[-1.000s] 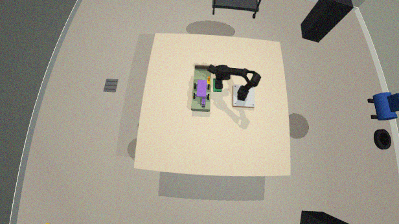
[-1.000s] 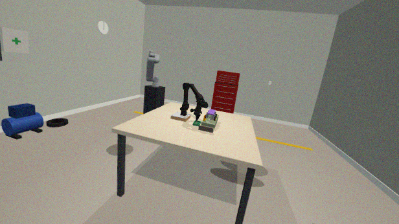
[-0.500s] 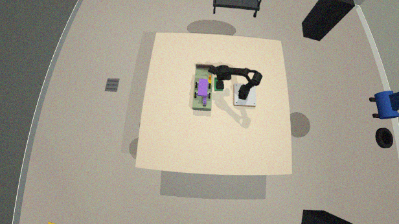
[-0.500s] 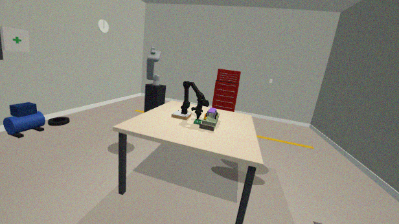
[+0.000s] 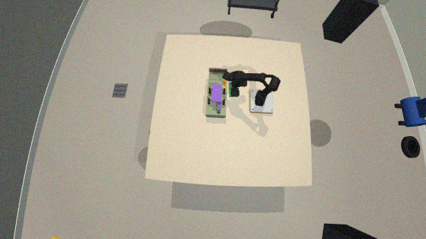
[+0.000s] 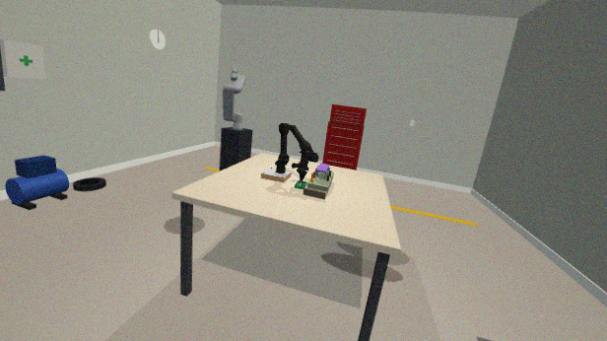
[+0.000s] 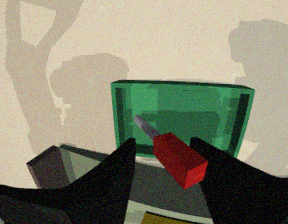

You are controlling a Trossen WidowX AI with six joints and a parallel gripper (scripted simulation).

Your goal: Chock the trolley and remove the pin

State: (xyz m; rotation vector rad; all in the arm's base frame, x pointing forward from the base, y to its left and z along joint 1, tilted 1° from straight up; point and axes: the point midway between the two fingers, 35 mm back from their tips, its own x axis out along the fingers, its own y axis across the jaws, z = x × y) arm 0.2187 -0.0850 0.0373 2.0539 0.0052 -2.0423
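My gripper tip is right at the red-headed stop pin. From my gripper tip the other things lie so: yellow chock: 80 mm ahead, 40 mm above, 30 mm to the left; purple trolley: 120 mm to the left, 120 mm ahead, 60 mm above; green tray: 50 mm below, 10 mm to the left.
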